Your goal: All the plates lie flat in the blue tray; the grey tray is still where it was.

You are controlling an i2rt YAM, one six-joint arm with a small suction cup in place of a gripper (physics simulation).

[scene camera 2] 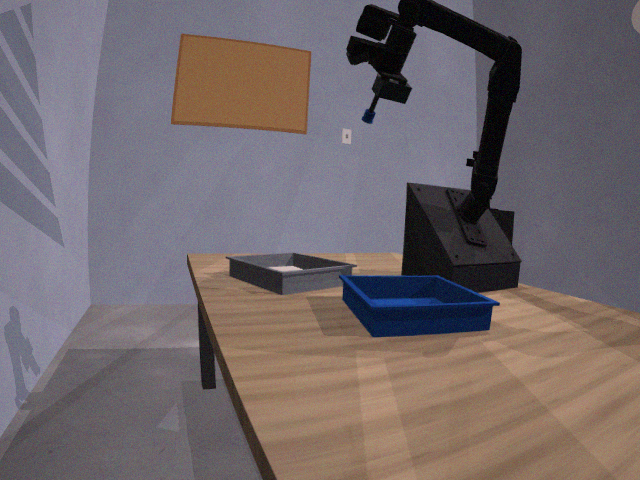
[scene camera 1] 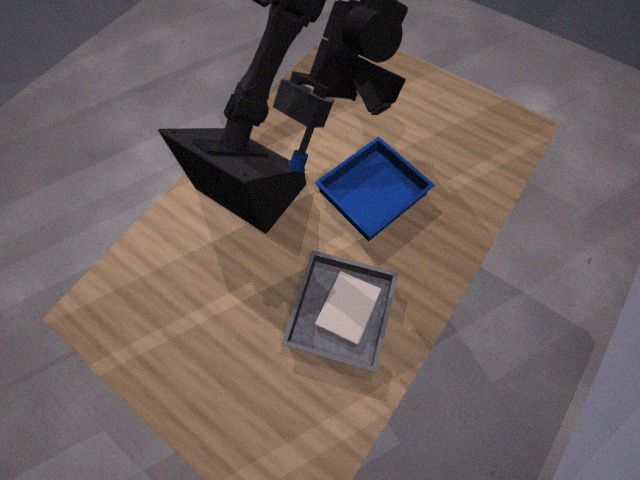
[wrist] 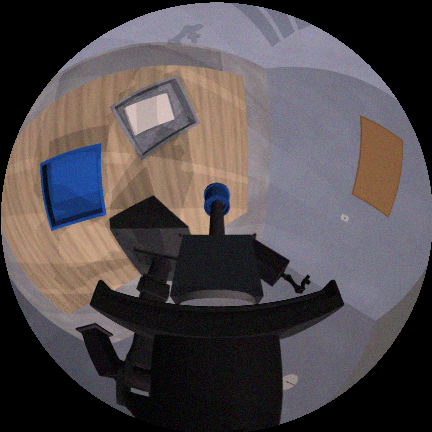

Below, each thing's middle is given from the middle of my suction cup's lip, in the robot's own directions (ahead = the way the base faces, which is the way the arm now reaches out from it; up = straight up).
Now: suction cup 170 mm short of the grey tray (scene camera 1: 322, 270), 60 mm to the left of it and 390 mm above it. Also, from my suction cup: blue tray (scene camera 2: 387, 306): 260 mm to the left, 390 mm below.
